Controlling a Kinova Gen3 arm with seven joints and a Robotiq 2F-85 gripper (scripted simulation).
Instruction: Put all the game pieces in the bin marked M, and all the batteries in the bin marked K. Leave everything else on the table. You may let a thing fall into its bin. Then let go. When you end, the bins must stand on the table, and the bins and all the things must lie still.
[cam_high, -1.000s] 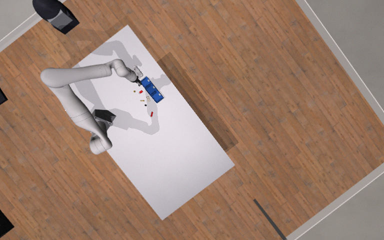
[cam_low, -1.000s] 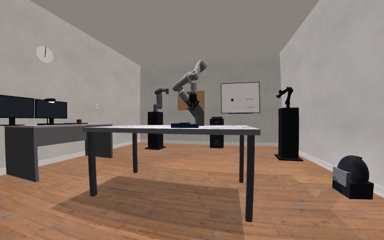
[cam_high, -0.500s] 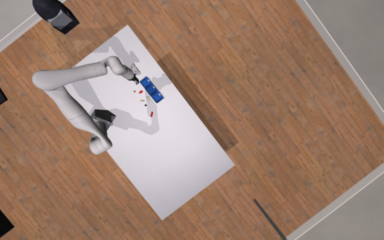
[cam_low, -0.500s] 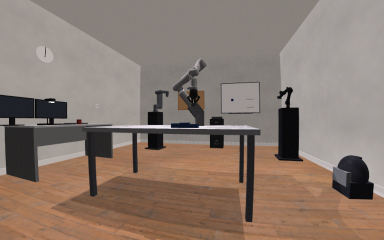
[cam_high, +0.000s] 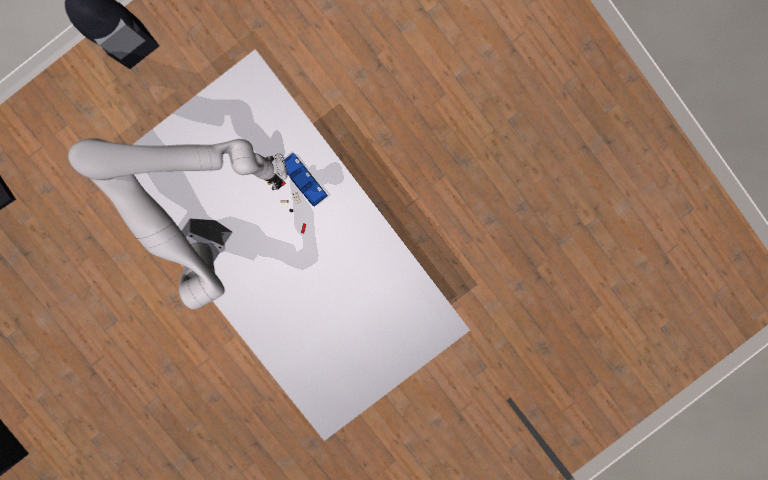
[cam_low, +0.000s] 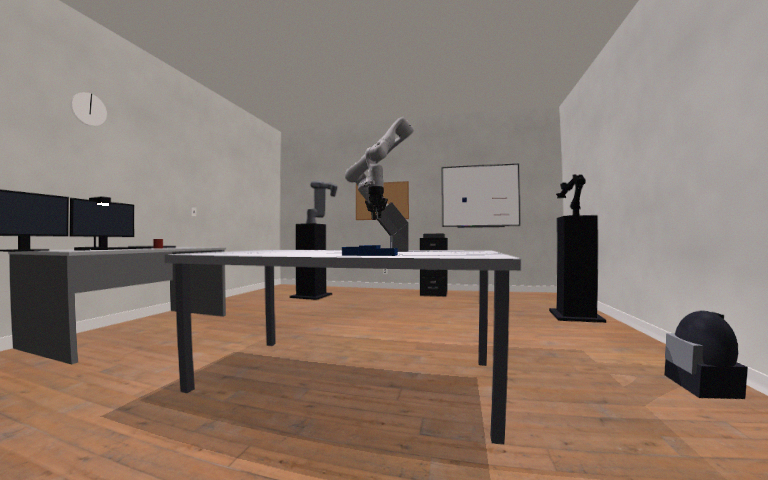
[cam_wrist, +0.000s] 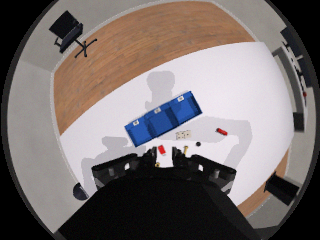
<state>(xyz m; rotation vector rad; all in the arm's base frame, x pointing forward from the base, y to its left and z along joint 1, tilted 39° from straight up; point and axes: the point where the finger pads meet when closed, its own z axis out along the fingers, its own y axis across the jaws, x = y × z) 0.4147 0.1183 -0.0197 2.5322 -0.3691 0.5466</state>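
Now: hand 210 mm to the left of the red cylinder, 180 mm above it and 70 mm past it. Round my hand: white tile 180 mm below, 60 mm to the right, 20 mm behind; black piece 190 mm below, 100 mm to the right, 80 mm behind; bin 170 mm below, 60 mm ahead, 10 mm to the right.
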